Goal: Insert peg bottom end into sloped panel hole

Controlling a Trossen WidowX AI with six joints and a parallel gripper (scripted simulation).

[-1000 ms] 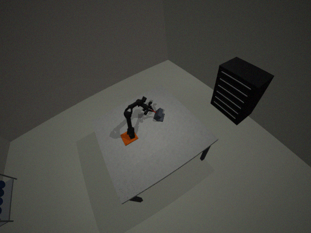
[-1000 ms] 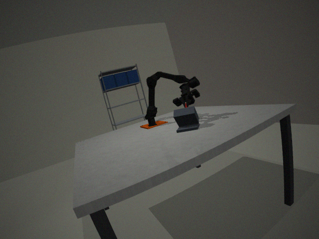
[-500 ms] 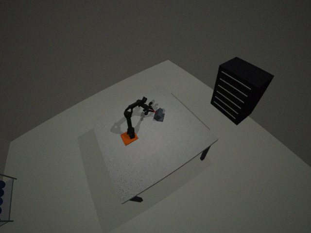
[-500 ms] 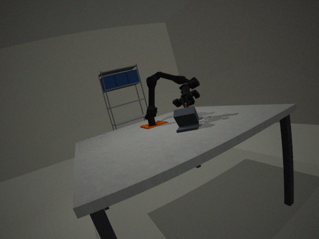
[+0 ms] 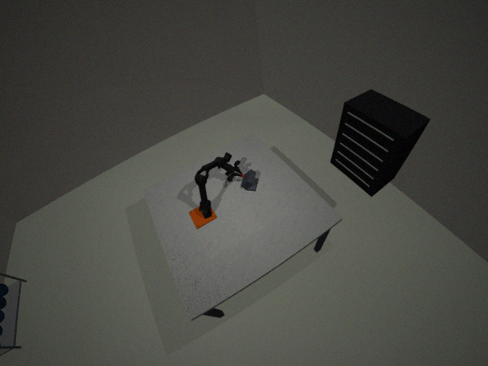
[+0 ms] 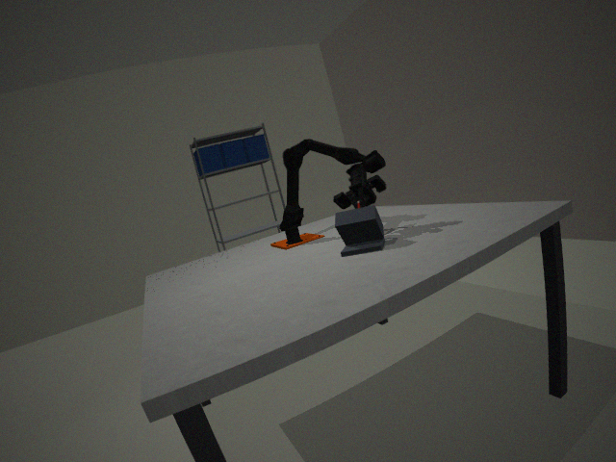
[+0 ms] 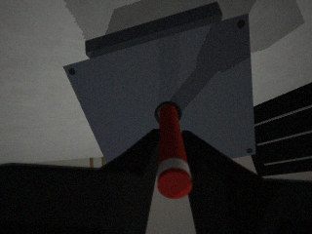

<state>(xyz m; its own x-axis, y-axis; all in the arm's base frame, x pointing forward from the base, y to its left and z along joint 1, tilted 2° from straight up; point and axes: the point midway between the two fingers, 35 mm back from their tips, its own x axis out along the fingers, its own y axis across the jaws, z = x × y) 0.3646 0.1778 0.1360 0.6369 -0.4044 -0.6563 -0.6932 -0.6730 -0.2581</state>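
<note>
Right now the grey sloped panel is 40 mm below my gripper tip, 40 mm ahead of it and 30 mm to the right of it. The rest, counted from my gripper tip: red peg 10 mm to the left, 10 mm behind, 10 mm above.
</note>
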